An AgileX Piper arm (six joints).
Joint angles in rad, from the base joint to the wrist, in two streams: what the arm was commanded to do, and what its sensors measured. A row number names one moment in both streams.
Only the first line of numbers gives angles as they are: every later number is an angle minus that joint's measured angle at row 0.
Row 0, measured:
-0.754 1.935 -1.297 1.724 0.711 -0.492
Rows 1 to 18, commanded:
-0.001 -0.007 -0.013 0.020 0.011 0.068
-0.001 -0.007 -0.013 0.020 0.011 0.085
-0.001 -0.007 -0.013 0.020 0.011 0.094
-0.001 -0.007 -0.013 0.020 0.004 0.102
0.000 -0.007 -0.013 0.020 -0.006 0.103
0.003 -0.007 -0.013 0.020 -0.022 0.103
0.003 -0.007 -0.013 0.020 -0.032 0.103
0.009 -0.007 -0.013 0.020 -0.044 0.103
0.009 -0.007 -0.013 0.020 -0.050 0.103
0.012 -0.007 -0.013 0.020 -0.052 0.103
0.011 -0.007 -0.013 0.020 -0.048 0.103
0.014 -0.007 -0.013 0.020 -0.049 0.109
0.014 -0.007 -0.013 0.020 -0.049 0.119
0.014 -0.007 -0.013 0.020 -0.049 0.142
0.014 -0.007 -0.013 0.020 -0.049 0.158
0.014 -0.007 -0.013 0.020 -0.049 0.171
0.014 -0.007 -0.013 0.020 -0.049 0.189
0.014 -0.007 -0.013 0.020 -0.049 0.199
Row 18, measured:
0.010 0.000 0.000 0.000 -0.064 0.150
